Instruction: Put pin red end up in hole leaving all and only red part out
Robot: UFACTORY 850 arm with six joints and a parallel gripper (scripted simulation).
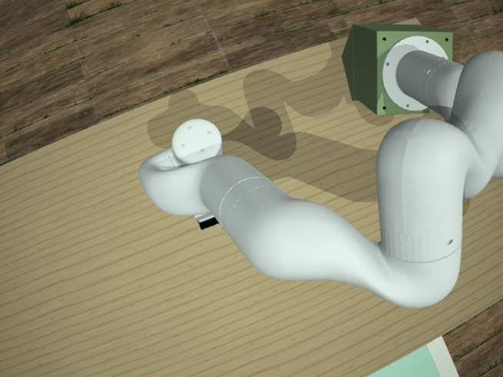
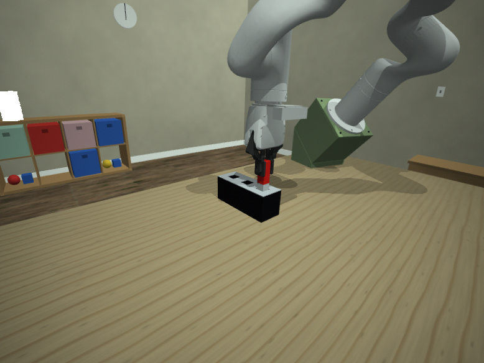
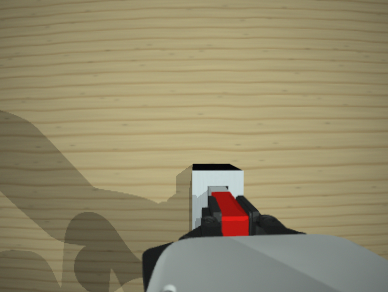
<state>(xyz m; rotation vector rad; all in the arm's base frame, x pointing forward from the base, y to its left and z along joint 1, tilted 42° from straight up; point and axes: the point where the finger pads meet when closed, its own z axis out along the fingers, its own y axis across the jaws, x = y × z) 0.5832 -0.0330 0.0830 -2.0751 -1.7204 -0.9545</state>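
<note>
My gripper is now 1 cm above the pin. From my hand the other things lie so: block 10 cm below, 6 cm to the right, 1 cm behind.
</note>
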